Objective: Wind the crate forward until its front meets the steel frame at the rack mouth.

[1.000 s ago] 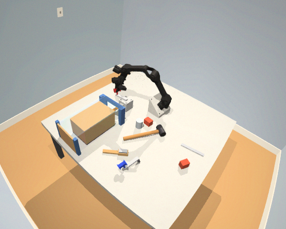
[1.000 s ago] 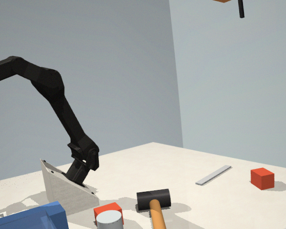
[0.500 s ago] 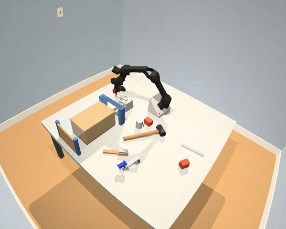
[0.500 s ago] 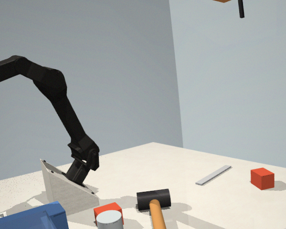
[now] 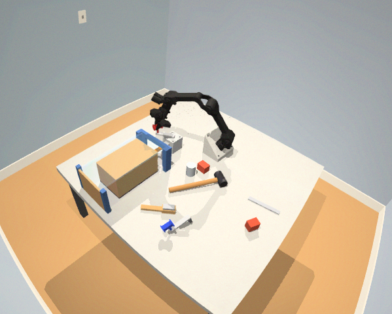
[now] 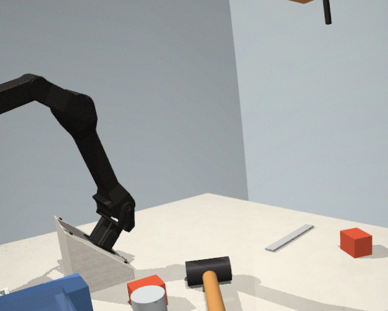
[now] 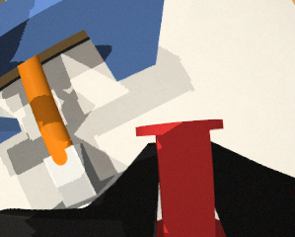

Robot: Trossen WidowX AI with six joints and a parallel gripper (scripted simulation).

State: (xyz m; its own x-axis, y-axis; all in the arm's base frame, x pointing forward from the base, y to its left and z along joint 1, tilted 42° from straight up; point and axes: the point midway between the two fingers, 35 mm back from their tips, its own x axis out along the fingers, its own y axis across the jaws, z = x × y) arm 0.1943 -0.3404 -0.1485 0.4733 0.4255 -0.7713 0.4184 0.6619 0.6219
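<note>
The grey crank bar is 40 mm to the left of my gripper tip, 30 mm below it and 30 mm behind it. Round my gripper tip: grey winch (100 mm below, 90 mm to the left, 70 mm behind); then blue frame (100 mm ahead, 90 mm to the left, 30 mm below); then red knob (10 mm to the left, 10 mm behind).
</note>
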